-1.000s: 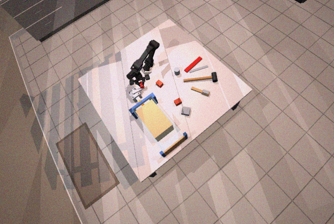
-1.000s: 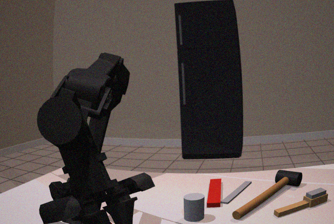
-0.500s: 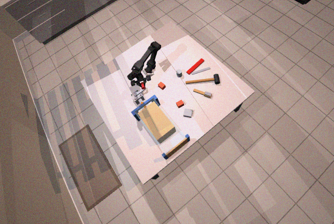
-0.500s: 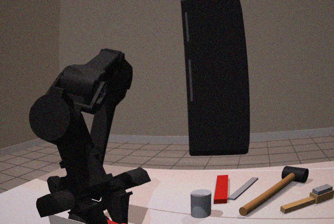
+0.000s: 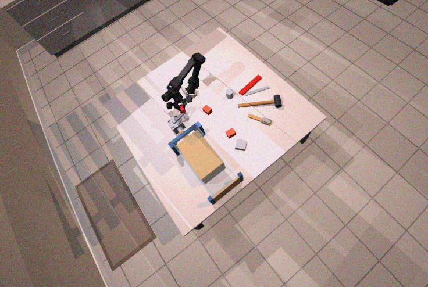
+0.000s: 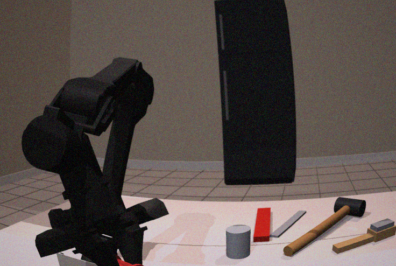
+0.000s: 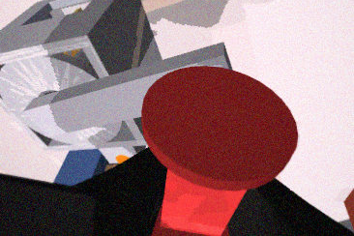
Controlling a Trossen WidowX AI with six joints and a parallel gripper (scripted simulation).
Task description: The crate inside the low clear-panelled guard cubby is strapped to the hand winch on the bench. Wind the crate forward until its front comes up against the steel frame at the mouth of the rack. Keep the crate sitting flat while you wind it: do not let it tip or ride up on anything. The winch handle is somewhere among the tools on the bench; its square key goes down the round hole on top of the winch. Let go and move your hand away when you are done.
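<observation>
My gripper tip is 30 mm to the left of the winch handle and 30 mm above it. From my gripper tip the other things lie so: clear-panelled cubby: 420 mm ahead, 30 mm to the right, 20 mm below; then grey hand winch: 100 mm to the right, 100 mm below; then red knob: 10 mm behind.
</observation>
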